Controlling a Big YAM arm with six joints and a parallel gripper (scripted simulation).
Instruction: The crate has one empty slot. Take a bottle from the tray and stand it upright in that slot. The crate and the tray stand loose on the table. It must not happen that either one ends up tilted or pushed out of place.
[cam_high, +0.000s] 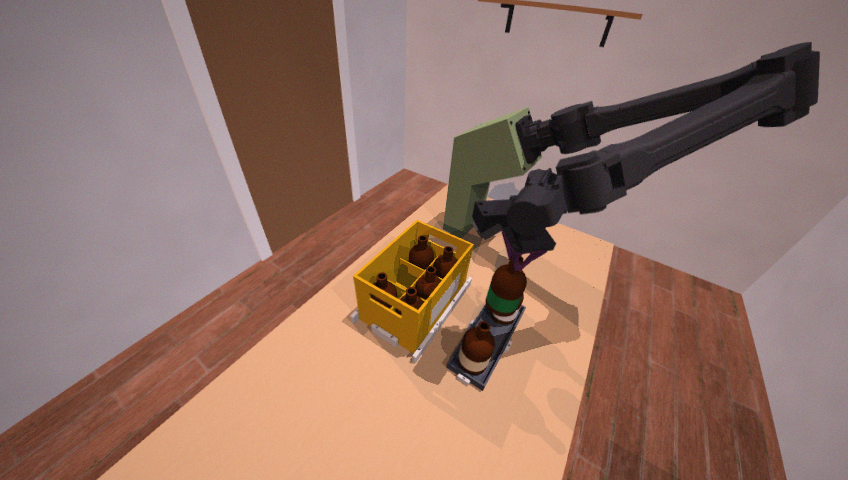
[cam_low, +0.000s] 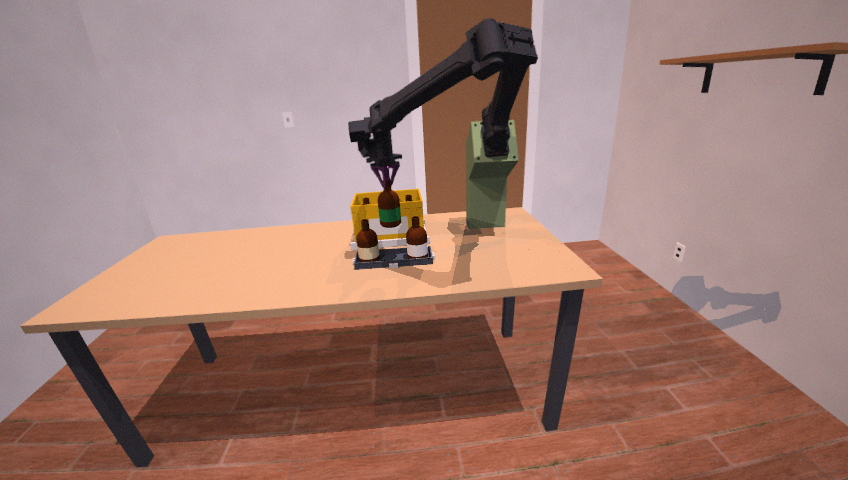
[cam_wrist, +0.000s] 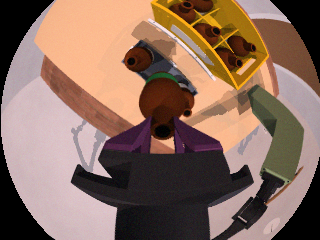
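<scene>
Right now the glass bottle is 6 cm below my hand. Round my hand: dark tray 27 cm below; yellow crate 2 cm ahead, 22 cm to the right, 20 cm below.
</scene>
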